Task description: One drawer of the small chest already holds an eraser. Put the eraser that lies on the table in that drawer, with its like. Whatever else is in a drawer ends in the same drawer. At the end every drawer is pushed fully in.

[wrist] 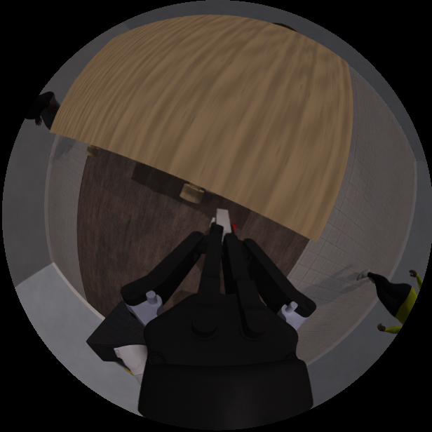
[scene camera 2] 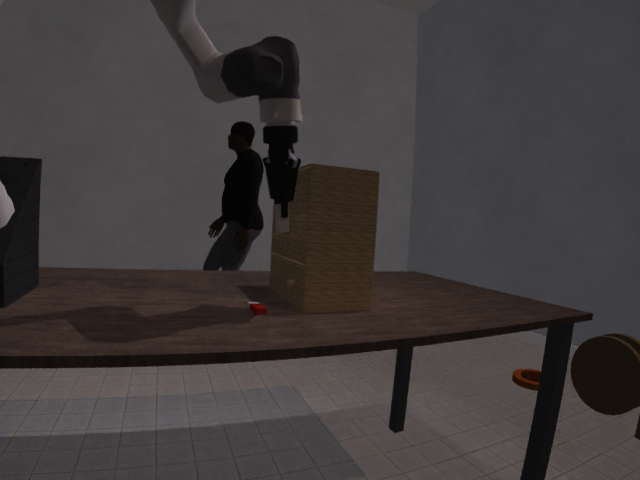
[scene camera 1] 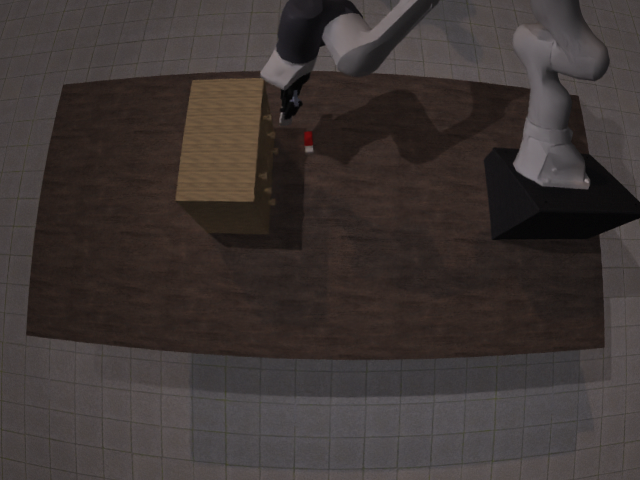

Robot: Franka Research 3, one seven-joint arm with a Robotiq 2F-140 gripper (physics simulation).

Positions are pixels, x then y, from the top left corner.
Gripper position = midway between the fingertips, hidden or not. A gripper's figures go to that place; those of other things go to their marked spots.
Labels:
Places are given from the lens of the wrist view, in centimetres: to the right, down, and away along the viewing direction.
gripper (wrist: 220,217): 0, 0, 22
small wooden chest (wrist: 255,112): 2, -4, 6

